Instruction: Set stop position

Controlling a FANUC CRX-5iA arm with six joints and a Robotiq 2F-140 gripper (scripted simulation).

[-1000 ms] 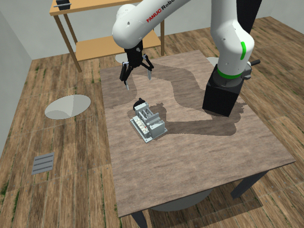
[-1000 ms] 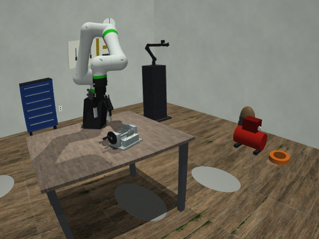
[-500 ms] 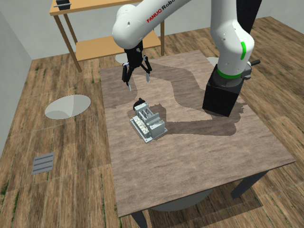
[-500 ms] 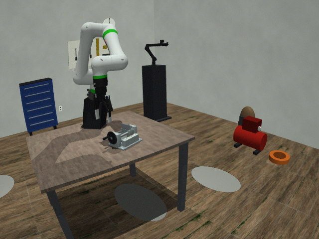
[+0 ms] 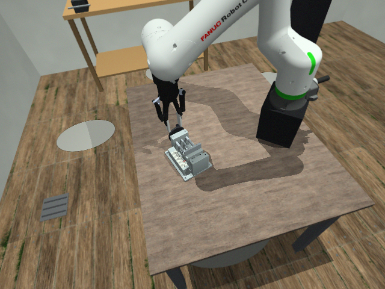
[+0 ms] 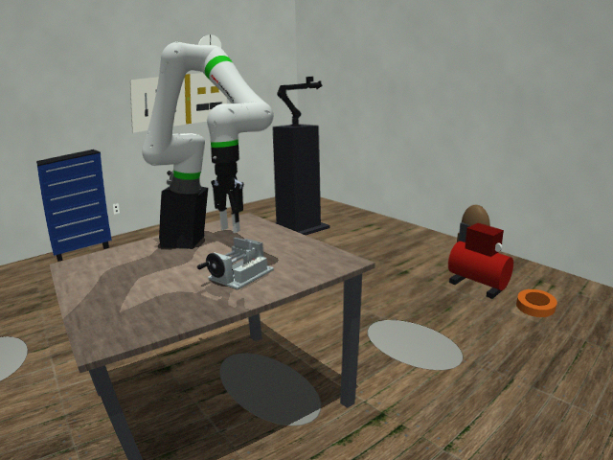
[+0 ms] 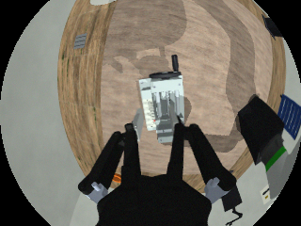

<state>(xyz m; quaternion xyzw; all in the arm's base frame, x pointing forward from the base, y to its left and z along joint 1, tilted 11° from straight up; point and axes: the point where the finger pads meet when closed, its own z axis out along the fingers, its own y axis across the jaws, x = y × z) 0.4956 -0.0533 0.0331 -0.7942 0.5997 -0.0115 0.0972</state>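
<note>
Right now the black handwheel is 140 mm below my hand, 90 mm to the right of it and 30 mm behind it.
</note>
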